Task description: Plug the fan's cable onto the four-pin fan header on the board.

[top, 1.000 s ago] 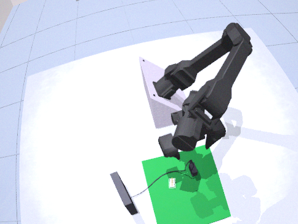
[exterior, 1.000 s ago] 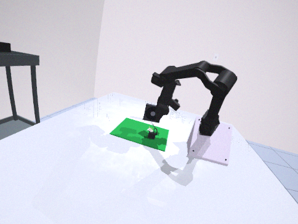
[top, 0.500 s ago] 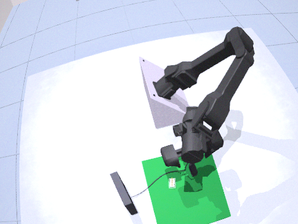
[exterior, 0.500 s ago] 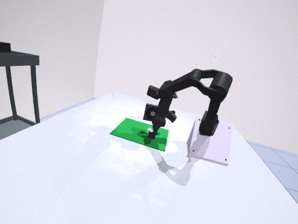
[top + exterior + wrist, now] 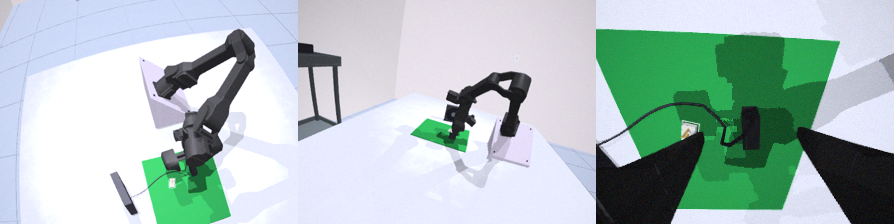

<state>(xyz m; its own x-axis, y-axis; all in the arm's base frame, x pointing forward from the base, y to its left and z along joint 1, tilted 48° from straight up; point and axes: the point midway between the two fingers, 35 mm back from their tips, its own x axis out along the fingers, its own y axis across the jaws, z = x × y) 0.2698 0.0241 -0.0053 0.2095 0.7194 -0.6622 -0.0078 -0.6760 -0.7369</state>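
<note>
My gripper tip is now 1 cm short of the dark fan plug and 2 cm above it. The rest, counted from my gripper tip: green board (6 cm ahead, 4 cm to the right, 5 cm below); then white four-pin header (2 cm ahead, 8 cm to the right, 4 cm below); then dark fan (3 cm ahead, 23 cm to the right, 2 cm above).
</note>
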